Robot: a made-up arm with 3 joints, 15 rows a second.
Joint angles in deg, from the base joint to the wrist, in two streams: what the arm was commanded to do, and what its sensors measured. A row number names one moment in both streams.
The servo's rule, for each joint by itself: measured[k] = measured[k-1] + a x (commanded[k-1-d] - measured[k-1]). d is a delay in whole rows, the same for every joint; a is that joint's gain. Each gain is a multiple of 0.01, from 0.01 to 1. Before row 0 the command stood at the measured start. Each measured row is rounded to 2 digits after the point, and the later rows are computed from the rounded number. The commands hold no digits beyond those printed.
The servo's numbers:
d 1
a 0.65 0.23 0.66
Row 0, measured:
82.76 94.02 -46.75
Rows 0 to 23, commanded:
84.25 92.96 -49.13
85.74 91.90 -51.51
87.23 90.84 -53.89
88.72 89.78 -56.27
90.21 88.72 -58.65
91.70 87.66 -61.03
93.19 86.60 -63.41
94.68 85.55 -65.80
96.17 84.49 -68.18
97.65 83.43 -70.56
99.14 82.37 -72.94
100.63 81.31 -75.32
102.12 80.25 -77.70
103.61 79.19 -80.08
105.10 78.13 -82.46
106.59 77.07 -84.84
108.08 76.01 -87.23
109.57 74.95 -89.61
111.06 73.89 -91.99
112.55 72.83 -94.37
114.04 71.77 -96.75
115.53 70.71 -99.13
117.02 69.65 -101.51
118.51 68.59 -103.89
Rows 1 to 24, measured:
82.76 94.02 -46.75
83.73 93.78 -48.32
85.04 93.35 -50.43
86.46 92.77 -52.71
87.93 92.08 -55.06
89.41 91.31 -57.43
90.90 90.47 -59.81
92.39 89.58 -62.19
93.88 88.65 -64.57
95.37 87.69 -66.95
96.85 86.71 -69.33
98.34 85.71 -71.71
99.83 84.70 -74.09
101.32 83.68 -76.47
102.81 82.65 -78.85
104.30 81.61 -81.23
105.79 80.57 -83.61
107.28 79.52 -86.00
108.77 78.47 -88.38
110.26 77.42 -90.76
111.75 76.36 -93.14
113.24 75.30 -95.52
114.73 74.24 -97.90
116.22 73.18 -100.28

